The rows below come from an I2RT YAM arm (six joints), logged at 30 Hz.
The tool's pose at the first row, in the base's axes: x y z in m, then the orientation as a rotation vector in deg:
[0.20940, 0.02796, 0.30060, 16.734, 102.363, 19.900]
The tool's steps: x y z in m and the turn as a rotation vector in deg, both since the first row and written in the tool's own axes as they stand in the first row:
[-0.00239, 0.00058, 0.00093, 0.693, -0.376, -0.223]
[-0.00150, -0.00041, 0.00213, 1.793, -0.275, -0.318]
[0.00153, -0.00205, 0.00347, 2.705, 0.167, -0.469]
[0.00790, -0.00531, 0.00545, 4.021, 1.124, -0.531]
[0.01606, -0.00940, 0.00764, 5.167, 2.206, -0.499]
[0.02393, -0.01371, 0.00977, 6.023, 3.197, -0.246]
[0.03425, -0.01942, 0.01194, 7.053, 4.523, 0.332]
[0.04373, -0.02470, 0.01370, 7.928, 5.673, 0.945]
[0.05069, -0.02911, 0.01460, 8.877, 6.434, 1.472]
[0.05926, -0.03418, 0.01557, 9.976, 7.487, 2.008]
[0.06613, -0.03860, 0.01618, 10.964, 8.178, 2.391]
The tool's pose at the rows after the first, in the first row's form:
[0.21088, 0.02767, 0.30275, 17.070, 102.165, 19.054]
[0.21182, 0.02719, 0.30131, 17.748, 102.506, 18.032]
[0.21238, 0.02692, 0.29766, 18.200, 103.143, 17.200]
[0.21275, 0.02646, 0.29026, 18.956, 104.356, 16.166]
[0.21288, 0.02593, 0.28089, 19.664, 105.645, 15.365]
[0.21303, 0.02508, 0.27171, 20.382, 106.764, 14.960]
[0.21261, 0.02387, 0.25979, 21.485, 108.215, 14.687]
[0.21200, 0.02270, 0.24887, 22.537, 109.455, 14.543]
[0.21116, 0.02132, 0.24074, 23.614, 110.327, 14.193]
[0.21000, 0.01995, 0.23090, 24.778, 111.508, 13.762]
[0.20891, 0.01850, 0.22291, 25.767, 112.321, 13.251]

